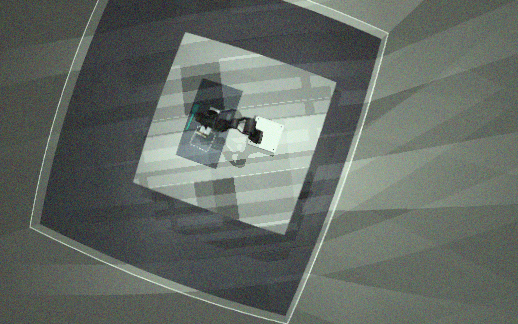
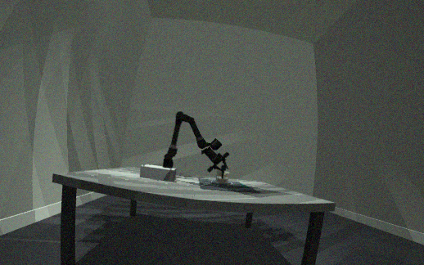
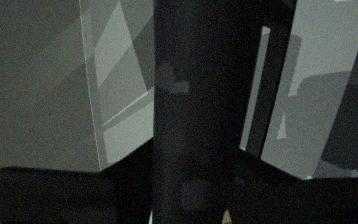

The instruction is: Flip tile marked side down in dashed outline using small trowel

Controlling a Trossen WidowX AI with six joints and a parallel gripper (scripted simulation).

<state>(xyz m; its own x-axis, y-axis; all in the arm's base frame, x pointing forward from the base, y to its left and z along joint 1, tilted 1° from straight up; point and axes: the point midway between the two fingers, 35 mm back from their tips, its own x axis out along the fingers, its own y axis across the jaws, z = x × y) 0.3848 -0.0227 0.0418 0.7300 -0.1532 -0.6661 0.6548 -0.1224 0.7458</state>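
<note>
The tile is 10 mm behind my gripper tip, 90 mm to the left of it and 50 mm below it. The rest, counted from my gripper tip: trowel (20 mm behind, 10 mm to the left, 10 mm below); then teal elongated object (120 mm ahead, 40 mm to the right, 90 mm below).
</note>
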